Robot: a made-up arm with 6 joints.
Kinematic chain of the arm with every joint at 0, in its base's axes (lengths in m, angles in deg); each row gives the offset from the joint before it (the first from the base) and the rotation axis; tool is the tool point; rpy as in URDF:
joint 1: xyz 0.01 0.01 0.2 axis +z
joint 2: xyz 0.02 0.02 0 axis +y
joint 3: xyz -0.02 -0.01 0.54 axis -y
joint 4: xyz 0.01 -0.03 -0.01 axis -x
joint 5: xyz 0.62 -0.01 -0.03 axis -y
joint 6: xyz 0 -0.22 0.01 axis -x
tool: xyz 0.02 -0.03 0 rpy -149.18 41.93 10.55
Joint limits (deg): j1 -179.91..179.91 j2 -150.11..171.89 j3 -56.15..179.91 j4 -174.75..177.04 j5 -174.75..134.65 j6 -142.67..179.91
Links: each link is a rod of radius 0.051 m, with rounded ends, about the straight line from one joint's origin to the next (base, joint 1, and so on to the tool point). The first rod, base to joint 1, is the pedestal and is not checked.
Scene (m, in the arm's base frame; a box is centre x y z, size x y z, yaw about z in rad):
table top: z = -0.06
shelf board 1: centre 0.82 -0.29 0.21 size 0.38 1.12 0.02 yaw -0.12
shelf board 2: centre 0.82 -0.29 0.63 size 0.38 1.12 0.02 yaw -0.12
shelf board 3: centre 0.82 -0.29 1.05 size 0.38 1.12 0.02 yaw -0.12
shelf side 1: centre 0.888 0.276 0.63 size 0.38 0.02 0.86 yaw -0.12
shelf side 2: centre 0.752 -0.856 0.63 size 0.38 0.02 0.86 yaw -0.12
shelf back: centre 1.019 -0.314 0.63 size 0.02 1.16 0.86 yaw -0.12
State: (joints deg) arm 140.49 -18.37 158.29 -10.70 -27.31 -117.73
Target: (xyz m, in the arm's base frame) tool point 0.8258 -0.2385 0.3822
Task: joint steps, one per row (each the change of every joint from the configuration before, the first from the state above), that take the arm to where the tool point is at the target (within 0.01 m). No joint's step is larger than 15 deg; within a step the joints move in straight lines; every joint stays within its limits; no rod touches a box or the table.
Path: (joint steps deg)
1: -13.25 -2.46 -1.55 -0.88 -2.74 3.50
2: -13.25 -2.46 -1.55 -0.87 -2.74 3.49
3: -13.25 -2.46 -1.55 -0.88 -2.74 3.50
4: -13.25 -2.46 -1.55 -0.87 -2.75 3.49
5: 1.24 0.89 13.91 3.68 -12.53 -3.48
6: 1.24 0.89 13.91 3.68 -12.53 -3.48
7: 14.14 -0.25 0.00 5.44 8.56 -1.98
8: 14.15 -0.25 0.00 5.44 8.57 -1.99
9: 14.15 -0.25 0.00 5.44 8.57 -1.98
10: 14.15 -0.25 0.00 5.44 8.56 -1.99

